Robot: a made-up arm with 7 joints. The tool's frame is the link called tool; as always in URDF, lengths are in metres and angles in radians. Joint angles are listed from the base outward. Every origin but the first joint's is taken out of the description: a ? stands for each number. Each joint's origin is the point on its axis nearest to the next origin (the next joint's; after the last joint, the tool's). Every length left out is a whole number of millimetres.
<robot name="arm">
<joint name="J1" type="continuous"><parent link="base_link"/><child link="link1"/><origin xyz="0 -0.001 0.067" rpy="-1.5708 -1.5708 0"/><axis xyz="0 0 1"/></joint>
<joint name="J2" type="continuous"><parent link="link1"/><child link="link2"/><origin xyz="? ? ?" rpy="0 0 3.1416"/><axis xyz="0 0 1"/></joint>
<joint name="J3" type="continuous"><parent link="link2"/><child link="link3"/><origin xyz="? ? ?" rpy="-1.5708 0 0"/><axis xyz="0 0 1"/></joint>
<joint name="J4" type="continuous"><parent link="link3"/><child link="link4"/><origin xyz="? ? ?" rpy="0 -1.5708 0"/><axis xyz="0 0 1"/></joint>
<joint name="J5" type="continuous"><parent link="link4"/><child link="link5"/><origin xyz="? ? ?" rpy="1.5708 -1.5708 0"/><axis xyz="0 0 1"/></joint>
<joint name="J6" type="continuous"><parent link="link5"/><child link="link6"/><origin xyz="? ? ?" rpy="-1.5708 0 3.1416"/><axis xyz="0 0 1"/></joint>
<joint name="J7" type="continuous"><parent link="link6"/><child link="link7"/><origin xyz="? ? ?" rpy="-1.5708 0 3.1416"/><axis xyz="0 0 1"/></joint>
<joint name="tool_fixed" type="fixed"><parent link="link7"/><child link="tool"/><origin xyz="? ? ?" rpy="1.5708 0 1.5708"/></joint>
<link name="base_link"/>
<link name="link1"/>
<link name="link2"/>
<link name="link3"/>
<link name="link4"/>
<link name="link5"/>
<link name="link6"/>
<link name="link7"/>
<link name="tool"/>
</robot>
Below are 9 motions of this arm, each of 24 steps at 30 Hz.
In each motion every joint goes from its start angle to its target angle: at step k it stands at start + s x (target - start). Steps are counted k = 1, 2, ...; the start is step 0. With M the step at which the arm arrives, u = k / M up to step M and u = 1 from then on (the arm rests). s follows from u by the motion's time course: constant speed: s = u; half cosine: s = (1 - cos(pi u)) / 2; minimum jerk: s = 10 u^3 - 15 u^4 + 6 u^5.
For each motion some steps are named. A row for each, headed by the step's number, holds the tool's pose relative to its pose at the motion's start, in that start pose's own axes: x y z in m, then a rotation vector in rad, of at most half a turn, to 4 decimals.
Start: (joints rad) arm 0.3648 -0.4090 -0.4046 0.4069 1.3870 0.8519 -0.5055
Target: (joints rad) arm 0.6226 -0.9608 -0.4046 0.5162 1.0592 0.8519 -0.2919
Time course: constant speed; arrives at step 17
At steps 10, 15, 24:
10: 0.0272 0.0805 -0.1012 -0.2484 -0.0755 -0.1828
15: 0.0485 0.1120 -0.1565 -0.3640 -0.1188 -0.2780
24: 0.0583 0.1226 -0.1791 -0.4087 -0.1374 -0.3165

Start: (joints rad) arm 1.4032 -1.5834 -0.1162 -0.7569 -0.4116 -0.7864 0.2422
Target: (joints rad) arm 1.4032 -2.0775 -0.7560 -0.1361 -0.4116 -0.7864 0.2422
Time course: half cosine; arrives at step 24
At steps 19, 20, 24:
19: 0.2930 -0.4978 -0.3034 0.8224 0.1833 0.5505
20: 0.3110 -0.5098 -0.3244 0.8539 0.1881 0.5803
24: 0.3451 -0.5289 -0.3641 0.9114 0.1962 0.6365

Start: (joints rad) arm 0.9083 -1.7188 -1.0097 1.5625 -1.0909 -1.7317 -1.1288
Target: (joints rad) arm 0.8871 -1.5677 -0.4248 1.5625 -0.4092 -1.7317 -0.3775
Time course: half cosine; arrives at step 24
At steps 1, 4, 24:
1: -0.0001 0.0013 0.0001 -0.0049 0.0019 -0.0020
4: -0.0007 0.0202 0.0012 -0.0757 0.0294 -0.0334
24: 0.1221 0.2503 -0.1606 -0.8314 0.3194 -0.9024

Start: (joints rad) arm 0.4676 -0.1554 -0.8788 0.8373 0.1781 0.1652 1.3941
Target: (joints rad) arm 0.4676 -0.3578 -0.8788 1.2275 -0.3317 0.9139 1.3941
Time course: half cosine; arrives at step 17
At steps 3, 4, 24:
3: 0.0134 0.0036 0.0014 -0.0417 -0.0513 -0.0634
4: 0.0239 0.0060 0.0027 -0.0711 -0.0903 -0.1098
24: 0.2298 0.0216 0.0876 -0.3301 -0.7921 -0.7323

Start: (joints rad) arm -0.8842 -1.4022 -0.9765 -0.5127 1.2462 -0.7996 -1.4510
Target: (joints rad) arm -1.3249 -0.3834 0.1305 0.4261 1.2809 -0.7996 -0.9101
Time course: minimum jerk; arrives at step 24
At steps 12, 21, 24:
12: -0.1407 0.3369 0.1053 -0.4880 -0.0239 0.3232
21: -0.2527 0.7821 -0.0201 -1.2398 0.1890 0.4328
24: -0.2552 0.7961 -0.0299 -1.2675 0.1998 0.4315

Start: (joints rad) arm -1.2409 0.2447 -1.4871 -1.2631 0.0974 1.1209 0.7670
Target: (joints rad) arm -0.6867 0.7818 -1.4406 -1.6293 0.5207 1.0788 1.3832
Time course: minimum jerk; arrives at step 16
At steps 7, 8, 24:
7: -0.2562 0.0795 0.1454 0.1347 0.8024 -0.0138
8: -0.3087 0.1048 0.2090 0.1918 1.0406 -0.0020
24: -0.4020 0.1990 0.5145 0.5398 2.0188 0.1544

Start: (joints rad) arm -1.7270 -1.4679 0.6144 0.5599 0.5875 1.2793 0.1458
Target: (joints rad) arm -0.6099 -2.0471 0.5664 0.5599 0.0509 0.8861 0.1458
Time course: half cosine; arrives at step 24
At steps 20, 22, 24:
20: -0.0333 -0.0537 -0.1672 0.5056 -0.3894 0.0872
22: -0.0330 -0.0592 -0.1767 0.5367 -0.4076 0.0961
24: -0.0329 -0.0611 -0.1799 0.5474 -0.4138 0.0993

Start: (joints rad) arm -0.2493 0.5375 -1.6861 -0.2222 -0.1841 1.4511 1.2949
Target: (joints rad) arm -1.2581 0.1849 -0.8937 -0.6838 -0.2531 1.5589 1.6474
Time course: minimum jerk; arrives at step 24
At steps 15, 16, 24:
15: 0.2648 0.0054 0.1571 0.2799 -0.5116 -0.3815
16: 0.2837 0.0137 0.1808 0.3417 -0.5537 -0.3865
24: 0.3326 0.0478 0.2676 0.5620 -0.6754 -0.3504

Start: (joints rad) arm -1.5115 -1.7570 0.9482 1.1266 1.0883 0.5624 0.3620
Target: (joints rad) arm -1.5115 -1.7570 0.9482 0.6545 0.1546 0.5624 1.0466
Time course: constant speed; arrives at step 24
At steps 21, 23, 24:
21: 0.0925 0.2956 -0.1070 0.6389 0.0656 -0.3908
23: 0.1059 0.3201 -0.1054 0.7066 0.0745 -0.4225
24: 0.1128 0.3318 -0.1041 0.7408 0.0789 -0.4380

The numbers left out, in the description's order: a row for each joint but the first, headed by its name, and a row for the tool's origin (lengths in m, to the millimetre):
J2: -0.023 0.163 0
J3: 0.041 0.239 0
J4: -0.181 -0.088 0
J5: 0.048 0.43 0
J6: -0.03 -0.224 0
J7: -0.038 -0.051 0
tool: 0.028 -0.157 0

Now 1 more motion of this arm.
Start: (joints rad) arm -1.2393 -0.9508 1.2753 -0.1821 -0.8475 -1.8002 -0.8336
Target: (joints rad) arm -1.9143 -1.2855 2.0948 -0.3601 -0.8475 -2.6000 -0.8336
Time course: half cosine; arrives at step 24
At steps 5, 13, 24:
5: -0.0491 0.0090 -0.0279 -0.0056 -0.0086 0.0741
13: -0.2724 -0.0243 -0.2074 -0.0985 -0.0466 0.3699
24: -0.4168 -0.1774 -0.4426 -0.2702 -0.1182 0.5763

